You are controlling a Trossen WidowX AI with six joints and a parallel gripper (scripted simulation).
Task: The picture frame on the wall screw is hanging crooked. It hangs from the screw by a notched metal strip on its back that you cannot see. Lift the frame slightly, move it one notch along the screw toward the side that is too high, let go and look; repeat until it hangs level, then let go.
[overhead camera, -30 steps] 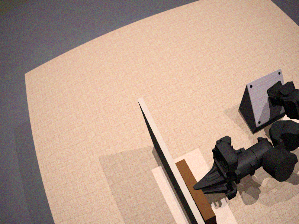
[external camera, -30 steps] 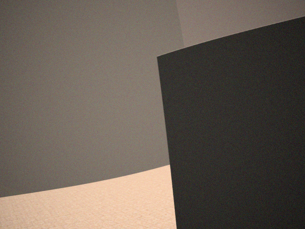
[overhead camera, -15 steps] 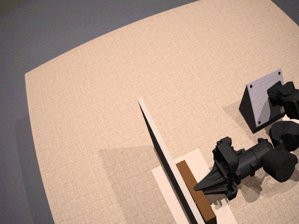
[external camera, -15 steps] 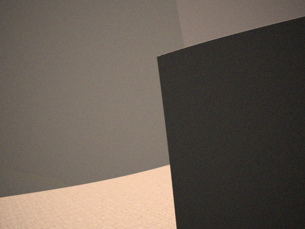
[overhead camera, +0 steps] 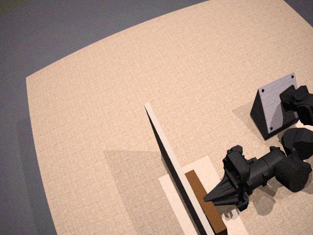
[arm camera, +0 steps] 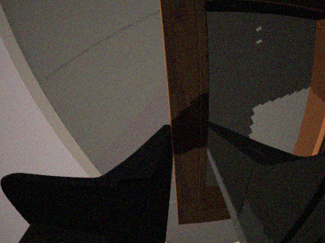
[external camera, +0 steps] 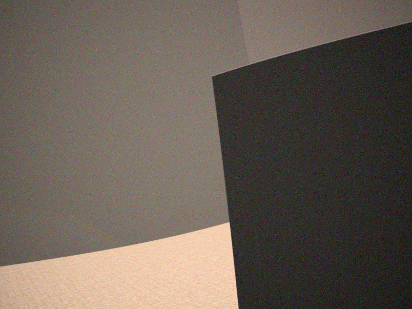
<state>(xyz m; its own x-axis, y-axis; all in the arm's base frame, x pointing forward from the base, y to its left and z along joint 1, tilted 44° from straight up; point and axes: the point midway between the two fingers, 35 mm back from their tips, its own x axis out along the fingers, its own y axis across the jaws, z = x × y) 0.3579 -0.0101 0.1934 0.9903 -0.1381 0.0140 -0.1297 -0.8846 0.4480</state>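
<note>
The brown wooden picture frame is 1 cm ahead of my gripper tip, 2 cm to the left of it and 5 cm below it. The rest, counted from my gripper tip: wall panel: 2 cm ahead, 6 cm below.
</note>
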